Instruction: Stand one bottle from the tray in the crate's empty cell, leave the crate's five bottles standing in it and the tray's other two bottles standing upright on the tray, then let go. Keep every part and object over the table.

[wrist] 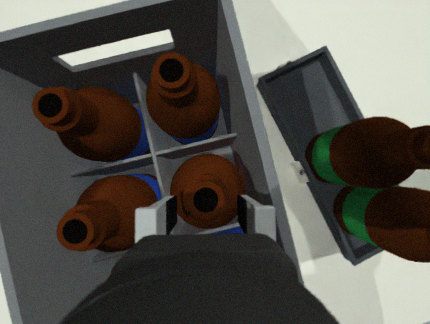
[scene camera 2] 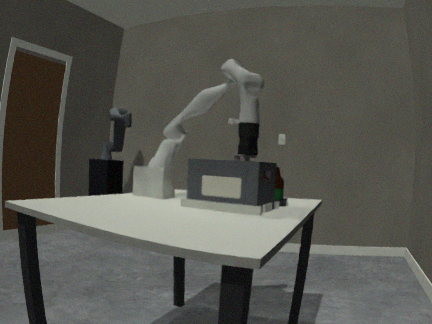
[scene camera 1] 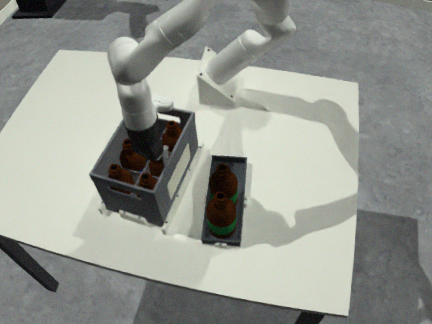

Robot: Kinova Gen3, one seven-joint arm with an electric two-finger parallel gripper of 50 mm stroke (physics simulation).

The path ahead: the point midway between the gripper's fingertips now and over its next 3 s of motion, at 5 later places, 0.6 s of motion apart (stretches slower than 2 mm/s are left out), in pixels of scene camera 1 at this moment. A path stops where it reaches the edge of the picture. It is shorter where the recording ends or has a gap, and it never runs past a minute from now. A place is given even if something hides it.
My gripper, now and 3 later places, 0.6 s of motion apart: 157,159; 156,152; 153,140; 151,127
